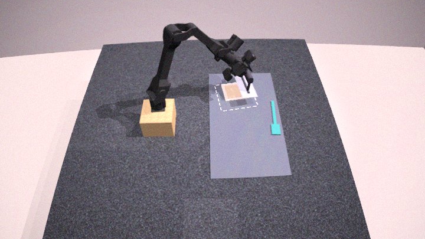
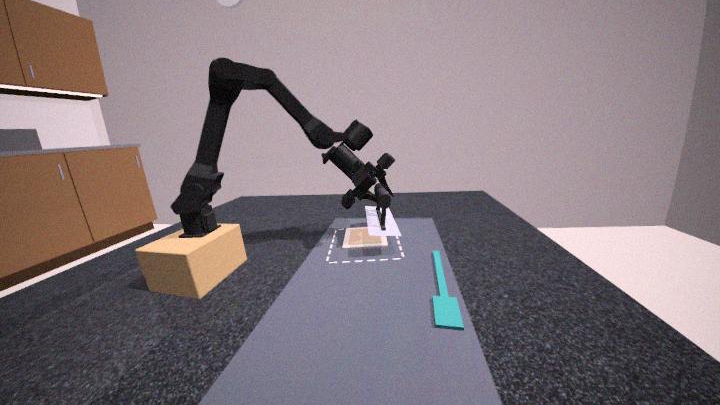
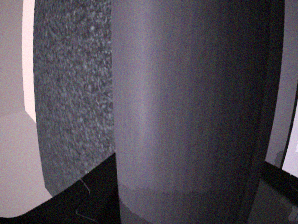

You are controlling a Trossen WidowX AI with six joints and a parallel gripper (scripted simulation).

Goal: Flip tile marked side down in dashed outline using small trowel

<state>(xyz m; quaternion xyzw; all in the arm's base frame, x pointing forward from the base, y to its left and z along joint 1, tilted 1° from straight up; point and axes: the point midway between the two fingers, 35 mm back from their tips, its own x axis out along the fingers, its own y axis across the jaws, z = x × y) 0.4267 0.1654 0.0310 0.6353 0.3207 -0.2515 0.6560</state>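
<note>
Right now the teal trowel is 80 mm ahead of my gripper tip, 240 mm to the right of it and 100 mm below it. The rest, counted from my gripper tip: grey mat (50 mm behind, 200 mm to the right, 120 mm below); tile (70 mm behind, 20 mm to the right, 100 mm below).
</note>
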